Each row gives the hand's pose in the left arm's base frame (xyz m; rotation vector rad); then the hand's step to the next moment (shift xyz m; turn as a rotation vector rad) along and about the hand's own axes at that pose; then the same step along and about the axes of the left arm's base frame.
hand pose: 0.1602 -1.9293 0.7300 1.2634 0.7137 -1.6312
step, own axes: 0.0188 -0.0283 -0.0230 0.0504 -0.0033 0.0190
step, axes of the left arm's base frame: -0.0171 0.0254 -0.0273 -0.0132 -0.0308 -0.0423
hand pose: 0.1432 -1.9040 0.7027 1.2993 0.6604 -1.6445
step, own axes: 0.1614 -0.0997 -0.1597 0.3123 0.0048 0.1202
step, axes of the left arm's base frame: -0.0204 0.1253 -0.2130 -0.0608 -0.2039 -0.2584
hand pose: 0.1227 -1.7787 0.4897 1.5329 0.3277 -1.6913
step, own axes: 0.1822 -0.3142 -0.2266 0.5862 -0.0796 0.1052
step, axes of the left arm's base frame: -0.0475 0.2810 -0.3195 -0.0909 -0.2458 -0.5407
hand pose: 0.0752 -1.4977 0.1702 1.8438 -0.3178 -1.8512
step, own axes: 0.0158 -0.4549 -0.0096 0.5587 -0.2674 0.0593
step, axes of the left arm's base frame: -0.0739 0.3785 -0.2420 -0.0818 -0.0649 -0.6134
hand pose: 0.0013 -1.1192 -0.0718 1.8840 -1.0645 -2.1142
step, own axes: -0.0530 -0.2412 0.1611 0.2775 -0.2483 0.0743
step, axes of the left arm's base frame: -0.0489 0.2748 -0.0950 -0.0403 0.0727 -0.3705
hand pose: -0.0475 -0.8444 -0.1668 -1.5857 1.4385 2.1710
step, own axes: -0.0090 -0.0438 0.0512 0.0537 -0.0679 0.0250
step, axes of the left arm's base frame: -0.0072 0.0648 -0.0194 -0.0042 0.0326 -0.0839
